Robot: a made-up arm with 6 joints.
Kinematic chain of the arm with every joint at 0, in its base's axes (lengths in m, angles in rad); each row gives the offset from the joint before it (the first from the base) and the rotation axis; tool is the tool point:
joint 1: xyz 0 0 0.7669 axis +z
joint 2: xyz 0.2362 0 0 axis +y
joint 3: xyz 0 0 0.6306 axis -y
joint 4: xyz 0 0 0.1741 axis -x
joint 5: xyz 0.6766 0 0 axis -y
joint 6: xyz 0.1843 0 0 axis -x
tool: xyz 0 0 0
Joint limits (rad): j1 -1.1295..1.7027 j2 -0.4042..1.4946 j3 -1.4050..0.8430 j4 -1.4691..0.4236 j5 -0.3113..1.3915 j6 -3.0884..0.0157
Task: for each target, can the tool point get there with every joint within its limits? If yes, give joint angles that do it. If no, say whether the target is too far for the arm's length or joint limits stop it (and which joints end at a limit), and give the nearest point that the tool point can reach.
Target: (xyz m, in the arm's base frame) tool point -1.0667 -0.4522 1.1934
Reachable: no: joint limits stop it (at a limit: joint 1, joint 2, joint 3, joint 4, joint 5) | nearest point 0.0646 -0.5591 0.8533 | short by 1.186 m
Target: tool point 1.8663 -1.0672 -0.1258
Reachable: no: too far | nearest point 1.3693 -0.7830 0.2933 | short by 0.710 m
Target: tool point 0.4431 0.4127 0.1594
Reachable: yes | joints 0.7446 1.1878 -0.9712 0.0278 0.6696 -0.9720
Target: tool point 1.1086 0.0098 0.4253
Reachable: yes | joints 0.0034 0.8083 -0.4959 0.2587 0.1287 -0.5899
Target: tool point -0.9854 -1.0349 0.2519
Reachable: no: joint limits stop it (at a limit: joint 1, joint 4, joint 5) | nearest point 0.0568 -0.5426 0.2519 | short by 1.153 m
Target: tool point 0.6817 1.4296 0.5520
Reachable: yes | joints 1.2032 1.2880 0.5189 -1.1294 0.8253 -2.2299
